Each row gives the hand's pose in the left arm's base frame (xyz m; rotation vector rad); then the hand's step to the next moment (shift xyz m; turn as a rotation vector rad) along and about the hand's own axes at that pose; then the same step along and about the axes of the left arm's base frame.
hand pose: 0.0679 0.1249 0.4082 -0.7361 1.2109 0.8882
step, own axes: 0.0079 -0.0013 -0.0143 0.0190 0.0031 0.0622
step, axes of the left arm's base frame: -0.0046 -0.0115 -0.0107 0.0282 0.0584 -0.0056
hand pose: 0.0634 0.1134 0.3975 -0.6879 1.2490 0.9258
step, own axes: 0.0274 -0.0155 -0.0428 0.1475 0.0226 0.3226
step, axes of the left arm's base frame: -0.0054 -0.0383 -0.0364 0.1432 0.3162 -0.0766
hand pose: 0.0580 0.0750 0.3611 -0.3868 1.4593 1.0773
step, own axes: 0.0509 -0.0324 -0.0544 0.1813 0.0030 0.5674
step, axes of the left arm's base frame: -0.0192 -0.0416 -0.0671 0.2976 0.5101 -0.0778
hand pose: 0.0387 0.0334 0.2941 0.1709 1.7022 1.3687
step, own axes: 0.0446 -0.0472 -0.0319 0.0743 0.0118 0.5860
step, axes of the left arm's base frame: -0.0286 -0.0131 -0.0651 0.3683 0.4618 -0.0104
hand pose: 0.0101 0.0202 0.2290 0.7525 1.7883 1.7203
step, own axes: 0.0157 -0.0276 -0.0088 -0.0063 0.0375 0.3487
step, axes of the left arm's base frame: -0.0179 0.0043 -0.0273 0.2552 0.2395 0.0244
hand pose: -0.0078 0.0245 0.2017 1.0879 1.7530 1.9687
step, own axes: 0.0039 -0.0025 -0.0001 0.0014 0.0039 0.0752
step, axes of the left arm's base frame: -0.0033 0.0030 -0.0010 0.0521 0.0544 0.0023
